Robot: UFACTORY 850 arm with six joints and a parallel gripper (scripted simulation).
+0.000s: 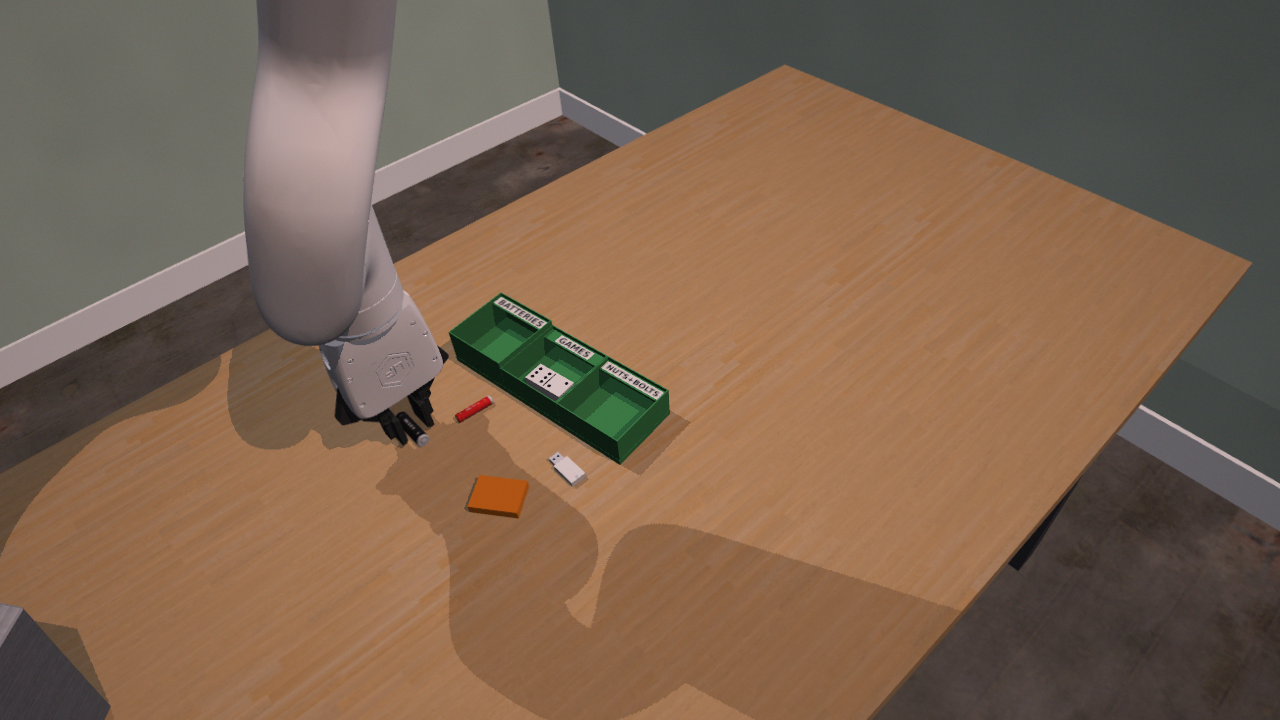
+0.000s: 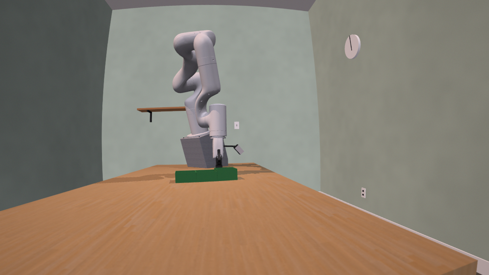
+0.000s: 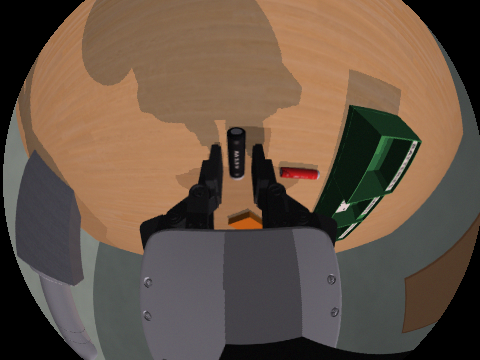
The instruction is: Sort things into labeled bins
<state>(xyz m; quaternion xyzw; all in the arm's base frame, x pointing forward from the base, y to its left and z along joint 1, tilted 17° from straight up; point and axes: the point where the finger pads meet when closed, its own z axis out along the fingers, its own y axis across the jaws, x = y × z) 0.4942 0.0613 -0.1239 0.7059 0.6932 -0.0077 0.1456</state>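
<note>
The black battery lies 2 cm below my hand. Also, from my hand: orange flat block (1 cm ahead, 14 cm to the right, 2 cm below); red battery (6 cm ahead, 3 cm to the right, 2 cm below); green bin row (15 cm ahead, 7 cm to the right, 1 cm below).
</note>
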